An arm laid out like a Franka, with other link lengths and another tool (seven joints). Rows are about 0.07 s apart.
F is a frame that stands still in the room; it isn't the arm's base.
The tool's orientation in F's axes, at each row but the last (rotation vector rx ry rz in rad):
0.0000 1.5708 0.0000
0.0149 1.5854 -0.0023
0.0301 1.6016 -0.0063
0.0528 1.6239 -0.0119
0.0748 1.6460 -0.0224
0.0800 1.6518 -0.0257
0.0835 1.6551 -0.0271
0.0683 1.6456 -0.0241
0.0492 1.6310 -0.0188
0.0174 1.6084 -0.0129
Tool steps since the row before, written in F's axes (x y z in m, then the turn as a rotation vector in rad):
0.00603 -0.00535 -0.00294 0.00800 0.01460 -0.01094
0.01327 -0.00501 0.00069 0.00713 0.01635 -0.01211
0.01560 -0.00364 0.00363 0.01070 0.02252 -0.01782
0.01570 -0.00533 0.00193 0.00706 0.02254 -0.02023
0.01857 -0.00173 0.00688 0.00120 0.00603 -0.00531
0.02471 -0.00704 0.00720 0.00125 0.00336 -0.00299
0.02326 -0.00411 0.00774 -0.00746 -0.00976 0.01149
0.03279 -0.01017 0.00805 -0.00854 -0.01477 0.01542
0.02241 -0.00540 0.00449 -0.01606 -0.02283 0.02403
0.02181 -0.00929 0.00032 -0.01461 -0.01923 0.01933
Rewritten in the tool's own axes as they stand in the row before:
0.00294 -0.00535 0.00603 0.01094 0.01460 0.00800
-0.00092 -0.00486 0.01331 0.01214 0.01633 0.00713
-0.00416 -0.00322 0.01556 0.01783 0.02250 0.01073
-0.00290 -0.00462 0.01577 0.02043 0.02231 0.00723
-0.00831 -0.00036 0.01806 0.00541 0.00593 0.00124
-0.00942 -0.00512 0.02443 0.00300 0.00334 0.00127
-0.00981 -0.00220 0.02273 -0.01119 -0.00989 -0.00774
-0.01077 -0.00800 0.03261 -0.01518 -0.01485 -0.00883
-0.00594 -0.00434 0.02230 -0.02348 -0.02307 -0.01651
-0.00117 -0.00887 0.02196 -0.01883 -0.01946 -0.01496

